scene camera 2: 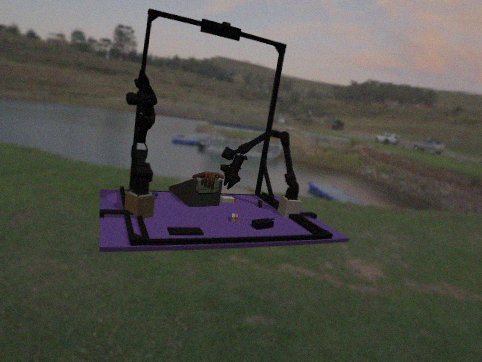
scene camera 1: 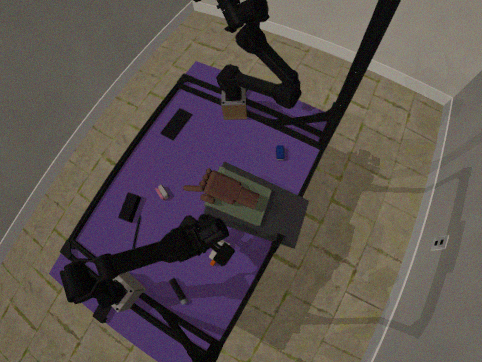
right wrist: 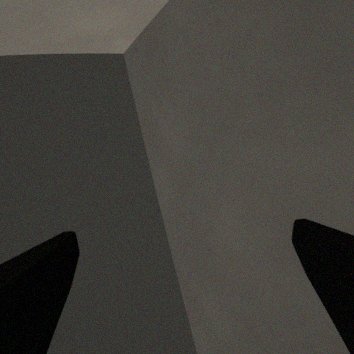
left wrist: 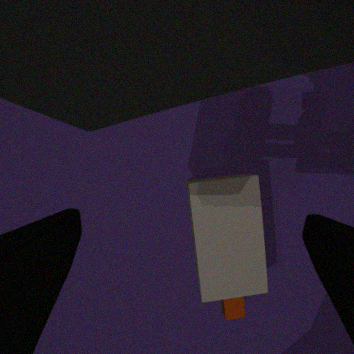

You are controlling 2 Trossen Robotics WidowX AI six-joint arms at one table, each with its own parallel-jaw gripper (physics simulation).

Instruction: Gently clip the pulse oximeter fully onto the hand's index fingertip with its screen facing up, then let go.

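Places are measured from the left arm's base along level axes (x back, y right, z up), in centimetres.
Where they show: left gripper, fingertip midpoint: [scene camera 2: 225, 187] [left wrist: 194, 223]; right gripper, fingertip midpoint: [scene camera 2: 143, 74] [right wrist: 186, 236]; left arm's base at its link origin: [scene camera 2: 291, 198] [scene camera 1: 116, 292]; right arm's base at its link origin: [scene camera 2: 140, 192] [scene camera 1: 233, 94].
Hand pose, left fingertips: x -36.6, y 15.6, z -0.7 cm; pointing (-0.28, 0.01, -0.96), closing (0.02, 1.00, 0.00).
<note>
Each offset is from my left fingertips to the centre of the thing. "spot": to the spot under its first point.
A small white-and-pink clip @(dx -1.4, dy -29.6, dz -8.3 cm) [scene camera 1: 162, 192] [scene camera 2: 234, 217], which looks like the pulse oximeter, lies on the purple table. The brown hand [scene camera 1: 231, 190] [scene camera 2: 207, 176] rests on a padded wedge, its index finger [scene camera 1: 192, 188] extended to the left in scene camera 1. The clip lies beyond that fingertip, apart from it. My left gripper [scene camera 2: 228, 185] [left wrist: 194, 223] is open and empty above a white box with an orange tab @(dx +3.7, dy +3.1, dz -8.5 cm) [left wrist: 230, 240] [scene camera 1: 212, 256]; its fingertips are hidden in scene camera 1. My right gripper [right wrist: 186, 236] is open and empty, raised and facing the walls.
The grey wedge [scene camera 1: 287, 215] [scene camera 2: 182, 192] carries a green pad @(spot: dx -14.2, dy +7.0, dz +0.9 cm) [scene camera 1: 255, 215]. A blue item @(dx -42.5, dy -0.8, dz -8.2 cm) [scene camera 1: 280, 152] lies above it in scene camera 1. Two black blocks @(dx -29.1, dy -46.8, dz -9.5 cm) [scene camera 1: 176, 124] @(dx +11.7, dy -36.8, dz -8.1 cm) [scene camera 1: 129, 207], a thin dark rod @(dx +17.0, dy -28.4, dz -9.4 cm) [scene camera 1: 136, 232] and a dark cylinder @(dx +23.8, dy -0.2, dz -8.5 cm) [scene camera 1: 178, 291] lie on the table. Black rails edge it.
</note>
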